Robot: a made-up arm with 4 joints.
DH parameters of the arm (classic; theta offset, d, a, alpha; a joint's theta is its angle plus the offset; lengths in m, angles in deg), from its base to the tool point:
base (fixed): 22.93 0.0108 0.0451 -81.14
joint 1: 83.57 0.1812 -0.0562 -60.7
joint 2: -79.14 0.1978 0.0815 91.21
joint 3: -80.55 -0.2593 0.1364 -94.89
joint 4: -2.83 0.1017 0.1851 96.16
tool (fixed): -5.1 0.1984 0 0
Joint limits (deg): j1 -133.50..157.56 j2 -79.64..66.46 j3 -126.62..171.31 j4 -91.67..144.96
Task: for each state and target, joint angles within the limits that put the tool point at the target. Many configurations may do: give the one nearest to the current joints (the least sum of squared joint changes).
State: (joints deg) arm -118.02 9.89 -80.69 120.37
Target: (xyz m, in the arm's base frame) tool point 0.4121 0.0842 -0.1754
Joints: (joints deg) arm -97.87 17.74 -84.07 111.60
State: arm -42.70 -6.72 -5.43 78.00
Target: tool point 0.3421 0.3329 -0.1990
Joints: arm -42.58 10.96 -0.19 97.69
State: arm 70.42 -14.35 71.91 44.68
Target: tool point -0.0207 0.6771 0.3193
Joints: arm 58.02 -55.34 77.60 17.94
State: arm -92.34 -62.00 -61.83 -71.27
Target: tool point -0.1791 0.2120 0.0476
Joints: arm -72.44 -62.13 -56.93 -52.19
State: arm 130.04 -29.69 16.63 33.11
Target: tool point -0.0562 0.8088 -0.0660
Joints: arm 123.20 -64.79 70.67 55.73
